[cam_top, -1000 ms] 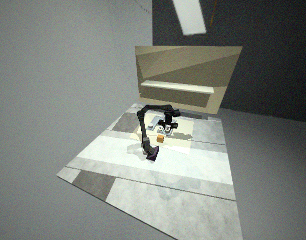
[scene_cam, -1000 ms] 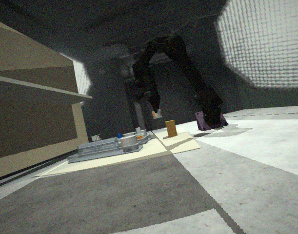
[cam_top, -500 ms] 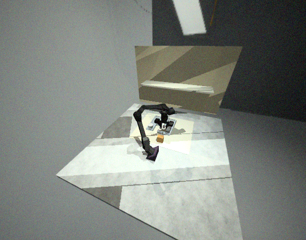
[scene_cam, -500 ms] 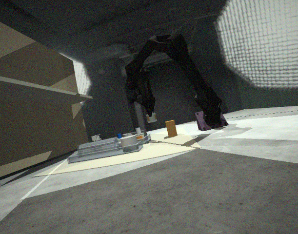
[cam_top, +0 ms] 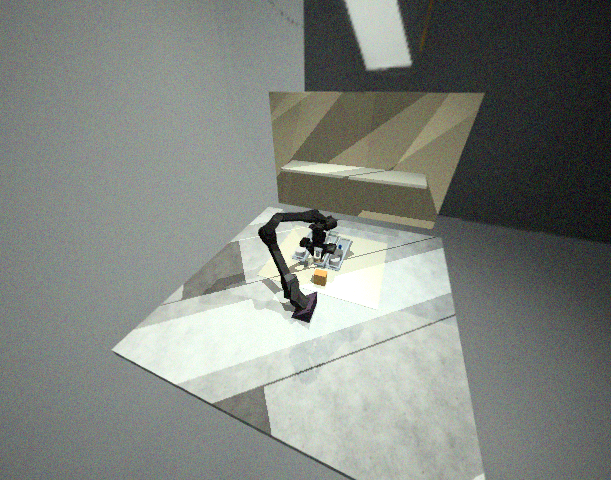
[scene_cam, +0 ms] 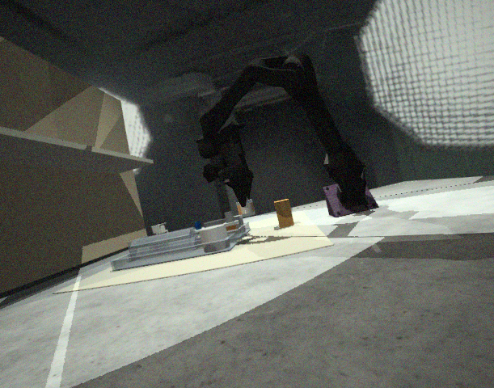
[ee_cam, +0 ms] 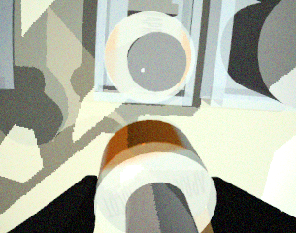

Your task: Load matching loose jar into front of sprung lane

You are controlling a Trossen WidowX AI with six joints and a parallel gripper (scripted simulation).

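My gripper tip is now 100 mm short of the cream mat, 40 mm to the left of it and 80 mm above it. Also, from my gripper tip: beige shelf wall: 660 mm ahead, 80 mm to the right, 320 mm above.
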